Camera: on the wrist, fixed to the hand. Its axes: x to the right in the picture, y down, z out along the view.
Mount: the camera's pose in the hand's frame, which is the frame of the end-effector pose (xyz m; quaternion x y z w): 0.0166 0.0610 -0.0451 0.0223 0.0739 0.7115 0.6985
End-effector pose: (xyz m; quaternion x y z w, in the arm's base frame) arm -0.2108 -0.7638 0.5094 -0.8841 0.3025 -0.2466 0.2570
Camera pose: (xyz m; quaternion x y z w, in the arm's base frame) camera -0.2508 -0.8303 0.5109 -0.3783 0.8538 -0.0615 0.3523
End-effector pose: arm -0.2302 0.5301 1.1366 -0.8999 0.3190 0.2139 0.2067
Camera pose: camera -0.2475 0.4557 1.1508 0.4128 -0.8831 -0.2228 0.0113
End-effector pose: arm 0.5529 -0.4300 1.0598 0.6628 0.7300 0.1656 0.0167
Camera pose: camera 0.5986 -0.4197 1.1217 -0.9705 -0.0432 -0.1603 0.1749
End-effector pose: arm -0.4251 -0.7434 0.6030 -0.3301 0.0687 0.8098 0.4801
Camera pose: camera -0.4595 -0.7829 0.5456 0.2308 -0.3364 -0.8813 0.2385
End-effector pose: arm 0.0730 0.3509 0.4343 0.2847 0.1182 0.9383 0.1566
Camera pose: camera 0.0203 0.2946 0.4250 -0.2171 0.0875 -0.7852 0.5733
